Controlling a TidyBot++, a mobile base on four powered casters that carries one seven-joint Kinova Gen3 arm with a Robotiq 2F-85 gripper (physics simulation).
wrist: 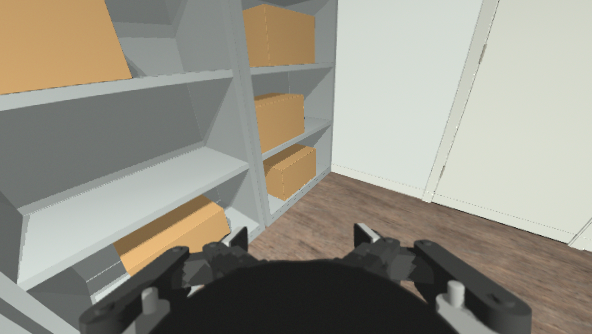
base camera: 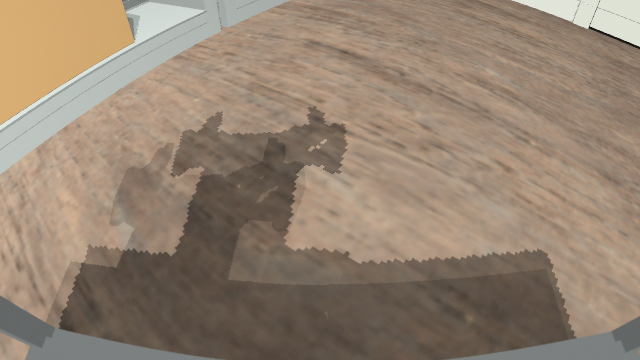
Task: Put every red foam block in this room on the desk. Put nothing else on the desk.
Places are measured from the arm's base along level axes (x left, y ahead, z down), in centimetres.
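Where they show: gripper, fingertip midpoint: (wrist: 300,237).
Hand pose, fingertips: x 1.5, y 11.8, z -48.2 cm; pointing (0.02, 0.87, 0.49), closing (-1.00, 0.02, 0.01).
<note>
Each offset is from my fingertips to the top centre of the thing. "spot": to the spot under its first point. Level surfaces: height alone.
No red foam block and no desk show in the base camera view or the wrist view. My gripper (wrist: 300,237) is open and empty, its two fingers wide apart at the bottom of the wrist view. It points toward the floor and the right end of the shelves. In the base camera view the gripper itself does not show; dark shadows of the arm and base lie across the floor.
Grey shelf units (wrist: 243,110) (base camera: 170,47) stand on the left, holding several orange-brown boxes {dx +15.0, dy +128.5, dz -38.2 cm} (wrist: 292,35) {spot: dx +52.7, dy +51.1, dz +73.0 cm} (base camera: 55,50). A pale wall (wrist: 400,90) and a door (wrist: 525,125) are on the right. Brown wood-look floor {dz +87.9 cm} (base camera: 425,150) (wrist: 350,205) stretches before them.
</note>
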